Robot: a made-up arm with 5 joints.
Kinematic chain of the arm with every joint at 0, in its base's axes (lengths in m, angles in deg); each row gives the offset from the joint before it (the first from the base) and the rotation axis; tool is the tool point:
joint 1: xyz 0 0 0.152 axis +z
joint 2: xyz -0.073 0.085 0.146 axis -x
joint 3: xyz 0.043 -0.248 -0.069 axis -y
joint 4: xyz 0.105 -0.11 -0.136 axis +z
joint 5: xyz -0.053 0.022 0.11 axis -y
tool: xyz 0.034 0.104 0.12
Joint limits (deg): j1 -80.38..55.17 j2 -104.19..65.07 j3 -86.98..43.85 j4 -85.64..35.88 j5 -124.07..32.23
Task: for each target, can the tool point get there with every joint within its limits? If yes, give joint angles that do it. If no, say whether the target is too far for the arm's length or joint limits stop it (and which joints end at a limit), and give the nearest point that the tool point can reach.
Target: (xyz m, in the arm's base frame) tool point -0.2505 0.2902 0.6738
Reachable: no: joint limits stop it (at a limit: joint 1, joint 3, joint 4, joint 5) | nearest point -0.1204 0.1053 0.5447 | short by 0.260 m
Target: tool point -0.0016 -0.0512 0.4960
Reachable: yes | joints -50.68 49.01 8.35 -8.68 10.19
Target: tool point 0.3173 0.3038 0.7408
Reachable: no: joint limits stop it (at a limit: joint 1, joint 2, joint 4) | nearest point 0.2021 0.1301 0.6438 | short by 0.230 m
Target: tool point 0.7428 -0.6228 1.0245
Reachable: no: too far | nearest point 0.2735 -0.2545 0.5493 | short by 0.763 m
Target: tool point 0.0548 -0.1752 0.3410
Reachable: yes | joints 38.48 4.36 27.07 20.21 16.73
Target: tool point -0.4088 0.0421 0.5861
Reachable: no: joint limits stop it (at a limit: joint 1, joint 2, joint 3, joint 4) | nearest point -0.3773 0.0266 0.5412 | short by 0.057 m
